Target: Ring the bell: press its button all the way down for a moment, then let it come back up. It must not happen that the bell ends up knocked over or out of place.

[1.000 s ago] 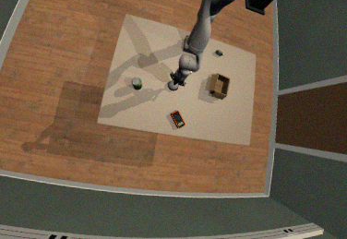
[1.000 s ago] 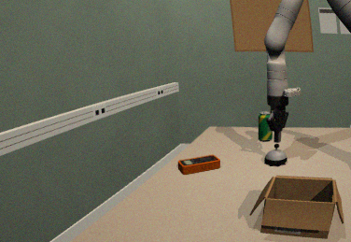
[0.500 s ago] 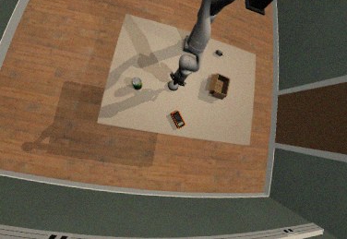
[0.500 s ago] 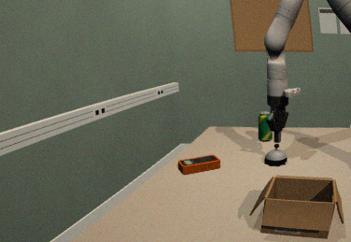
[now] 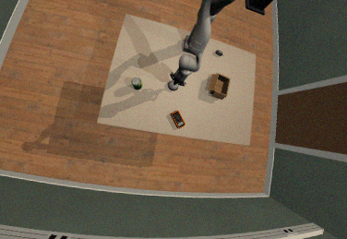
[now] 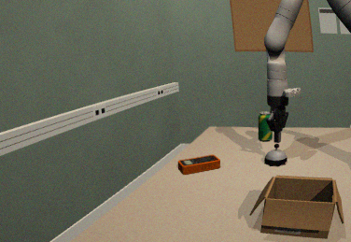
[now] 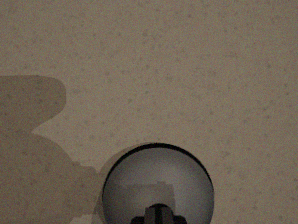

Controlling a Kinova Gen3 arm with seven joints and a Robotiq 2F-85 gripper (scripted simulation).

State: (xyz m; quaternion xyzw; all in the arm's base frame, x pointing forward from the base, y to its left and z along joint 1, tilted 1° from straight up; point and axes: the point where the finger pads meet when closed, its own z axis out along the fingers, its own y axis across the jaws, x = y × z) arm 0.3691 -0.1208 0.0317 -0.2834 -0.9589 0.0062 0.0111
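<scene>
The button lies 40 mm below my hand. The rest, counted from my hand: green can 270 mm to the right, 40 mm ahead, 30 mm below; then bell 50 mm below; then cardboard box 380 mm to the left, 50 mm below, 40 mm behind.
</scene>
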